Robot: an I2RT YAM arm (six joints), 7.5 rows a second.
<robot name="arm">
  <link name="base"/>
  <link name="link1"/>
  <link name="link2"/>
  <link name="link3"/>
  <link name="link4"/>
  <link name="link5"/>
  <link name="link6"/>
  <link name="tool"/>
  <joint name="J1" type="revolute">
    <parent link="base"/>
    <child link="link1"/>
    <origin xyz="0 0 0.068" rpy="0 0 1.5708"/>
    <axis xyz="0 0 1"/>
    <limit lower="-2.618" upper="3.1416"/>
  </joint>
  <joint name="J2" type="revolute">
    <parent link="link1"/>
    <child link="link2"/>
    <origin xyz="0.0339 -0.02 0.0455" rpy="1.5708 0 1.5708"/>
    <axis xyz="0 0 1"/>
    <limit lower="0" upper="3.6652"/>
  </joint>
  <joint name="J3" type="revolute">
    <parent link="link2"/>
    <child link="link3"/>
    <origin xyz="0.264 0 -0.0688" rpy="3.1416 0 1.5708"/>
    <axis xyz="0 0 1"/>
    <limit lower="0" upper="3.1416"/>
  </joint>
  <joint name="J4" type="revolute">
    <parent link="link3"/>
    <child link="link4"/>
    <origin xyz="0.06 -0.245 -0.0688" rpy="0 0 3.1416"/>
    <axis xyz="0 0 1"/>
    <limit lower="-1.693" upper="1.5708"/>
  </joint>
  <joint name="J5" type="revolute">
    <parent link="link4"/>
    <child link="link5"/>
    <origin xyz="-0.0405 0.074 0.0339" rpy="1.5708 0 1.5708"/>
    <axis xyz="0 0 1"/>
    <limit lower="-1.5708" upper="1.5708"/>
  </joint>
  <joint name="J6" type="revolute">
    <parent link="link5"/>
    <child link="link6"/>
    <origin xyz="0.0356 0 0.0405" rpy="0 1.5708 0"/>
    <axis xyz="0 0 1"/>
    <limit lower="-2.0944" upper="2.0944"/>
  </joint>
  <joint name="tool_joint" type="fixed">
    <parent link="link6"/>
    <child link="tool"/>
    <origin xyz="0 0 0" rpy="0 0 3.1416"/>
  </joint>
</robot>
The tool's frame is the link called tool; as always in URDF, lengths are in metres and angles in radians.
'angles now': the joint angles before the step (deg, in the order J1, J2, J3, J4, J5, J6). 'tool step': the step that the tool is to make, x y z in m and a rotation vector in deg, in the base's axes. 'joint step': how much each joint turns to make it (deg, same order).
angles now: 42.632, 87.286, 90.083, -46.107, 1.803, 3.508
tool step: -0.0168, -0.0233, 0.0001, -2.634, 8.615, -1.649
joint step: -1.408, -2.780, -0.004, -10.972, -2.628, 2.746
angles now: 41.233, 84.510, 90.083, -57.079, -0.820, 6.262
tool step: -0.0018, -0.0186, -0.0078, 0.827, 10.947, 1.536
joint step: -3.683, -0.104, -0.009, -8.050, -9.196, 0.009
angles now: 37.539, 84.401, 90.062, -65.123, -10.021, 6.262
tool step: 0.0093, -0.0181, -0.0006, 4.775, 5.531, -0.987
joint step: -5.027, 0.005, 0.006, -1.793, -8.153, 0.000
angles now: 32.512, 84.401, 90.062, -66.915, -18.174, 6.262
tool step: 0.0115, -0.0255, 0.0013, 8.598, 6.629, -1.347
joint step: -7.064, 0.009, 0.006, -1.639, -12.154, -0.004
